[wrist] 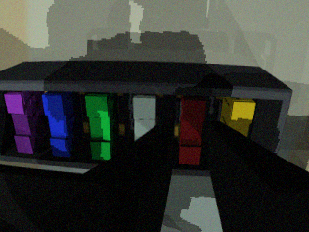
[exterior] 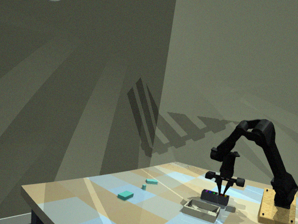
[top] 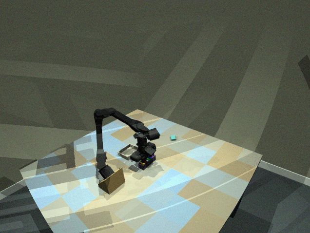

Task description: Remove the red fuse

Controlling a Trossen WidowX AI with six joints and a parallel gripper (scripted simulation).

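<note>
Right now the red fuse is 1 cm below my gripper tip. The rest, counted from my gripper tip: beige tray: 18 cm to the left, 4 cm ahead, 3 cm below.
</note>
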